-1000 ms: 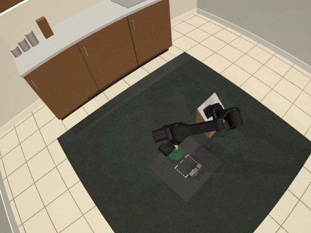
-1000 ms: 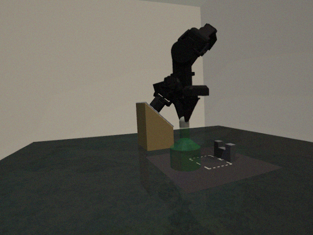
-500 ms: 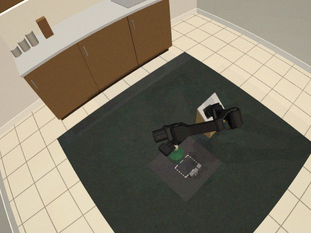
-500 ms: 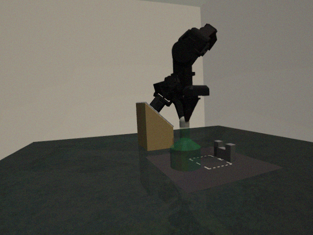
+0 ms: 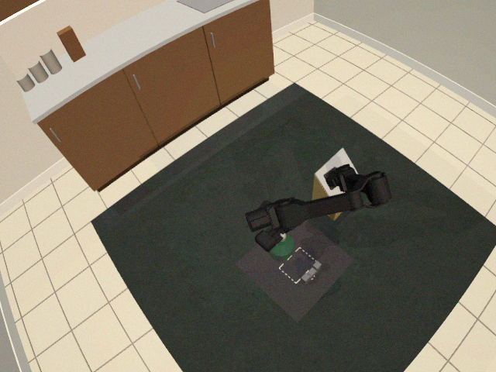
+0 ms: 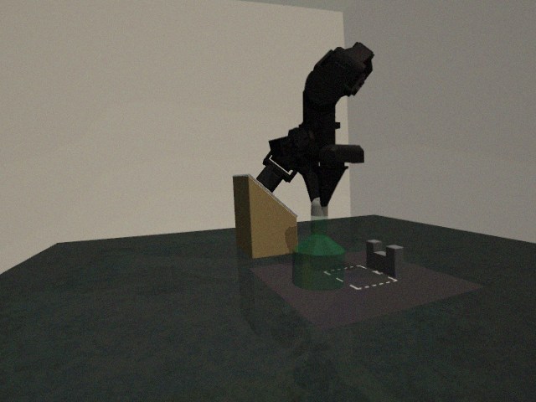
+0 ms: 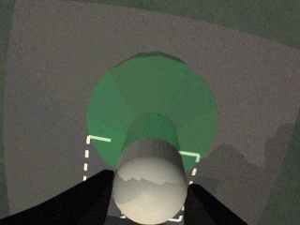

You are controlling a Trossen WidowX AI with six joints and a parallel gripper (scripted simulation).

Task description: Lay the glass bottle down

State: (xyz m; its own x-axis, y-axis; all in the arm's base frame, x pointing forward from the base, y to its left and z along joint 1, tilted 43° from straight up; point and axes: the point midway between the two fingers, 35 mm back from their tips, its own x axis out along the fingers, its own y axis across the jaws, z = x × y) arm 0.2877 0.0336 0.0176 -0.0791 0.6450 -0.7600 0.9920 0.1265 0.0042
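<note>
The green glass bottle is 5 cm below my gripper tip. From my gripper tip the other things lie so: grey mat: 1 cm behind, 7 cm to the left, 14 cm below.
</note>
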